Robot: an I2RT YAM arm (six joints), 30 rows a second.
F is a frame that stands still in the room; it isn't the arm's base.
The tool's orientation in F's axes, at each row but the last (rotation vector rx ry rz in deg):
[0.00 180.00 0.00]
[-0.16 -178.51 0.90]
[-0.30 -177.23 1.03]
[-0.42 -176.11 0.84]
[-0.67 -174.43 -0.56]
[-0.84 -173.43 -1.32]
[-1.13 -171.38 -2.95]
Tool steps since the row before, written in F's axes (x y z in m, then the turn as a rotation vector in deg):
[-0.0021 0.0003 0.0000 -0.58 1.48 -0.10]
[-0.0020 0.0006 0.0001 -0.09 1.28 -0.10]
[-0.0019 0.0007 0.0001 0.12 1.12 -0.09]
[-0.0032 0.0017 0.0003 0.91 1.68 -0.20]
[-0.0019 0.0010 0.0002 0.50 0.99 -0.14]
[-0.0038 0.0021 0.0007 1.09 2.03 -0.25]
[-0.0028 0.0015 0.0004 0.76 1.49 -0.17]
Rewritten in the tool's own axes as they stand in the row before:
[0.0021 0.0003 0.0000 0.58 1.48 0.10]
[0.0020 0.0006 -0.0001 0.09 1.28 0.09]
[0.0019 0.0007 0.0000 -0.12 1.12 0.07]
[0.0032 0.0017 -0.0001 -0.91 1.69 0.12]
[0.0019 0.0010 0.0000 -0.50 0.99 0.10]
[0.0039 0.0021 -0.0002 -1.09 2.04 0.16]
[0.0028 0.0015 0.0001 -0.76 1.50 0.11]

